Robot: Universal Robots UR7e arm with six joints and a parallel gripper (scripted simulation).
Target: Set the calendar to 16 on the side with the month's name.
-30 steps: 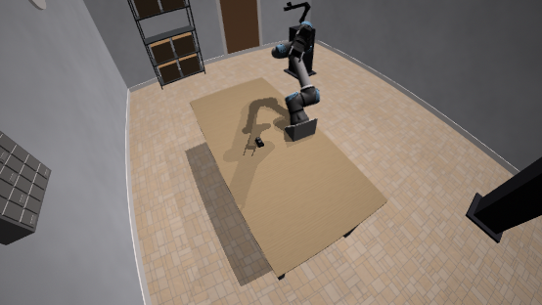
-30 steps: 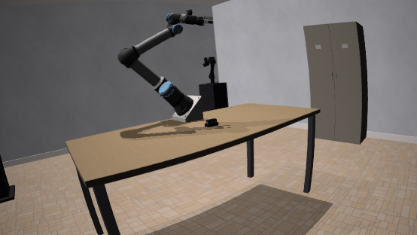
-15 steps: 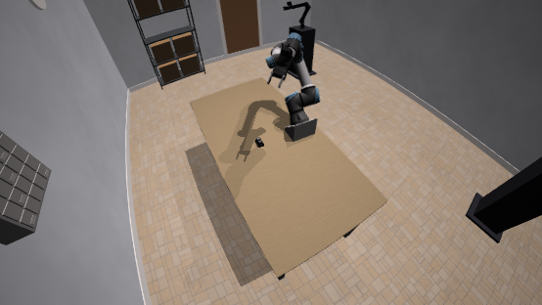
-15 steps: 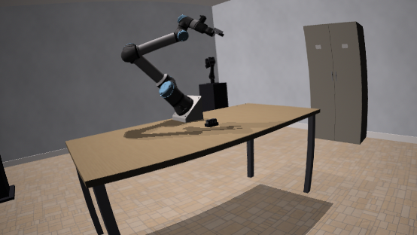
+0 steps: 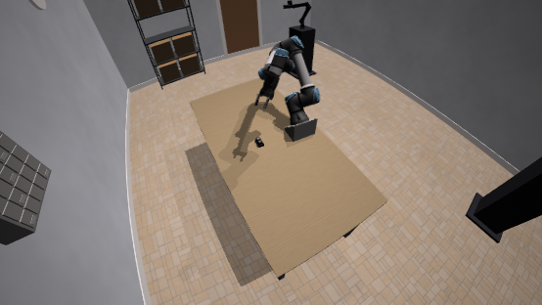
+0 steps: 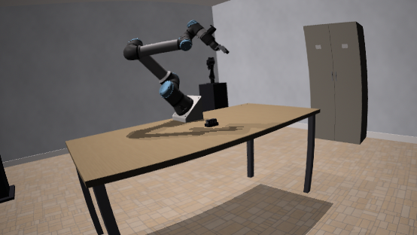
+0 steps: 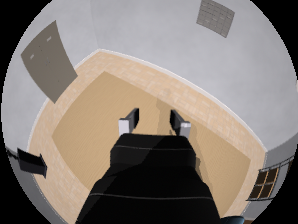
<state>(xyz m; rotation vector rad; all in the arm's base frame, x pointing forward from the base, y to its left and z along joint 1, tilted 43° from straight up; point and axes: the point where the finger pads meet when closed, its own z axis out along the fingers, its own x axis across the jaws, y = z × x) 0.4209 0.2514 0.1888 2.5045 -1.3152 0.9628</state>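
My hand is 40 mm past the black date cube, 120 mm to the left of it and 440 mm above it. The rest, counted from my hand: dark calendar tray: 40 mm behind, 130 mm to the right, 450 mm below.
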